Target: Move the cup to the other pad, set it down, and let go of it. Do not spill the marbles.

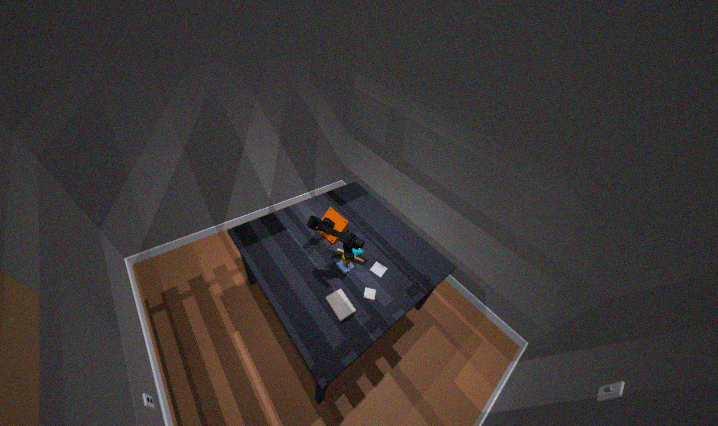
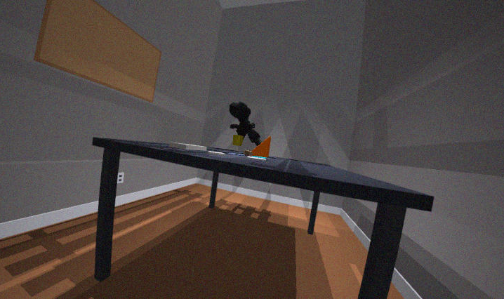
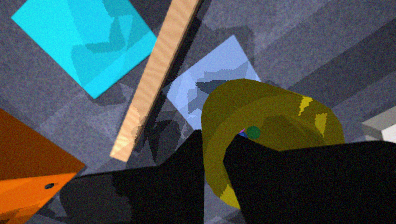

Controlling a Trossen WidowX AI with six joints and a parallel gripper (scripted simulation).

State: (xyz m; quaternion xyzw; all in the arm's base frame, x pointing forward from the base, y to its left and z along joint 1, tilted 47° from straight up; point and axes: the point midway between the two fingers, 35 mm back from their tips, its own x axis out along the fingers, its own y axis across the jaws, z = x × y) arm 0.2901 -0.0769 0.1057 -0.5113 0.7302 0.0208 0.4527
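Now: gripper tip 30 mm past the cyan pad, 140 mm to the right of it and 100 mm above it. Round my gripper tip: wooden stick 60 mm to the left, 90 mm below; then pale blue pad 20 mm ahead, 20 mm to the right, 100 mm below; then yellow cup 20 mm ahead, 20 mm to the right.
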